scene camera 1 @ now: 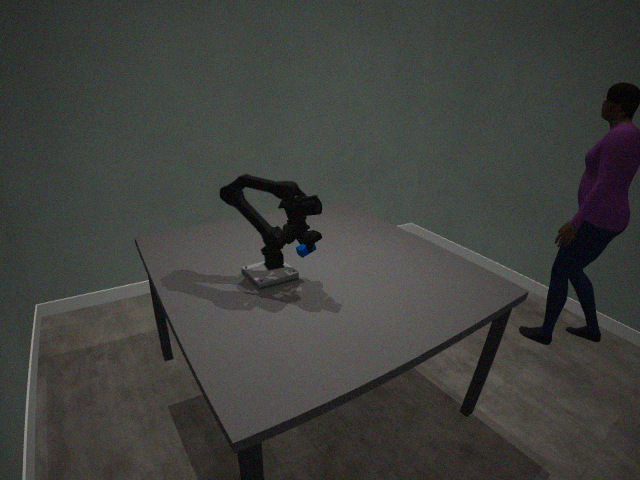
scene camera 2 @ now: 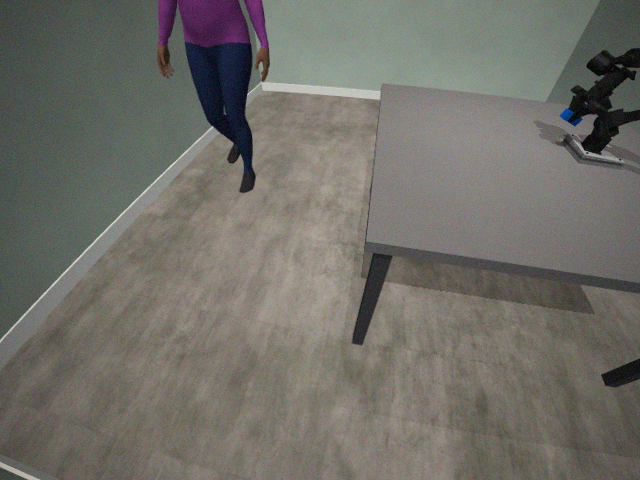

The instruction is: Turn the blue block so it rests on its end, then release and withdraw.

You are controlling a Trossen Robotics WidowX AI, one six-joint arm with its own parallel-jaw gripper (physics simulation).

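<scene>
The blue block (scene camera 1: 303, 250) (scene camera 2: 570, 117) is held off the table, tilted, with part of it hidden by the fingers. My gripper (scene camera 1: 309, 246) (scene camera 2: 574, 114) is shut on the blue block. In the scene camera 1 view it hangs to the right of the arm's base, above the grey table (scene camera 1: 392, 310) (scene camera 2: 465, 196). In the scene camera 2 view the block shows at the lower left of the dark fingers, at the right side of the view.
The arm's light base plate (scene camera 1: 273, 279) (scene camera 2: 584, 153) sits on the table close to the gripper. A person in a purple top (scene camera 1: 610, 175) (scene camera 2: 214, 23) stands on the floor beyond the table's edge. The arm's shadow falls on the table.
</scene>
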